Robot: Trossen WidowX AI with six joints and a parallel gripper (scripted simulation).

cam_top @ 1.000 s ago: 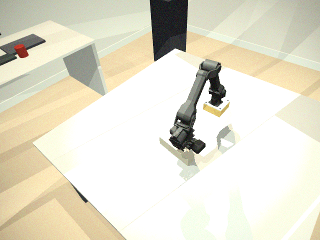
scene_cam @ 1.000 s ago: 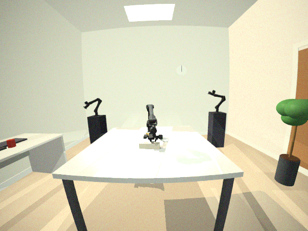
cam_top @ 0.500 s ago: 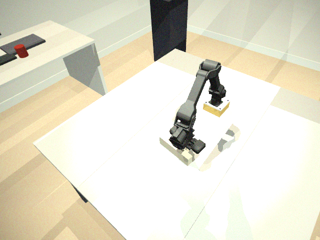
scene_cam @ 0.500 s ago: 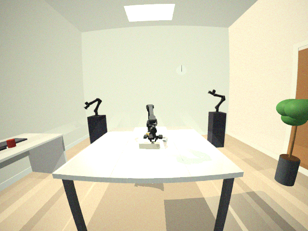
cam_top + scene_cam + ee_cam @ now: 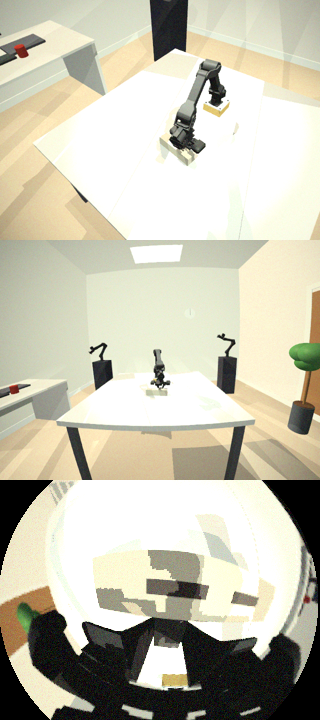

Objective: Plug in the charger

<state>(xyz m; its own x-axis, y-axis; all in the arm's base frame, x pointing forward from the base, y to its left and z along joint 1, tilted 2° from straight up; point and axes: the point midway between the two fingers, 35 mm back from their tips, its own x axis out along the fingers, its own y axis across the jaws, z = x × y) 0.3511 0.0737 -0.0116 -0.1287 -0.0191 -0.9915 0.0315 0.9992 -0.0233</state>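
Now: the dark two-prong charger 20 mm ahead of my gripper tip and 10 mm above it.
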